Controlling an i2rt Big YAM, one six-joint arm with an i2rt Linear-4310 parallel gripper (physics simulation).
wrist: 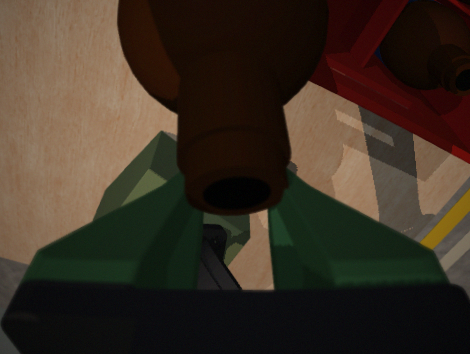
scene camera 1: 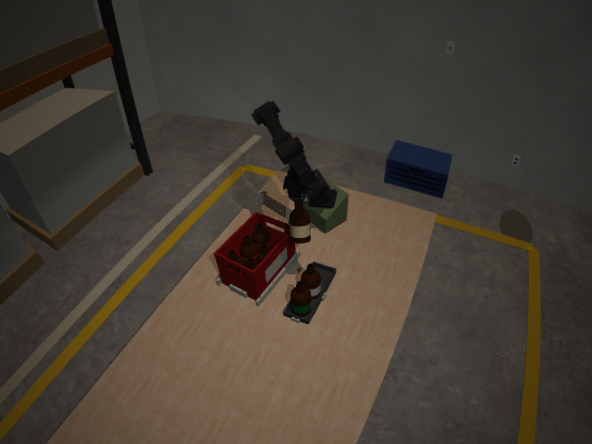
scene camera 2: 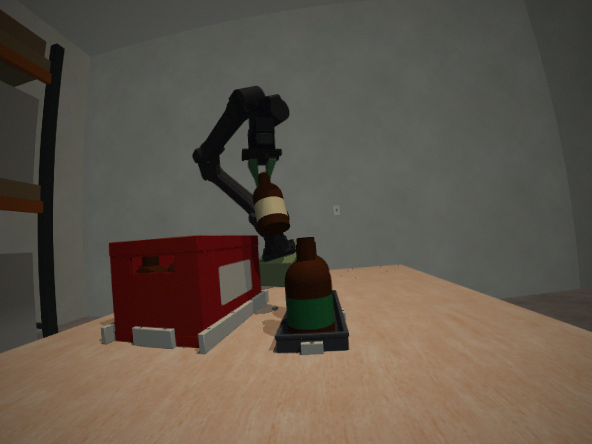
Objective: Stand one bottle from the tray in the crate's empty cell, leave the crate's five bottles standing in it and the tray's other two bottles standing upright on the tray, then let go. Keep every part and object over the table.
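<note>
My gripper is shut on the neck of a brown bottle with a cream label. The bottle hangs in the air, slightly tilted, its base leaning right in scene camera 2. It is near the far right corner of the red crate. Several brown bottles stand in the crate; its empty cell is hard to make out. A white-labelled bottle and a green-labelled bottle stand upright on the dark tray.
Pale grey stops edge the crate on the wooden table. The arm's green base block stands at the table's far end. A blue box and shelving stand off the table.
</note>
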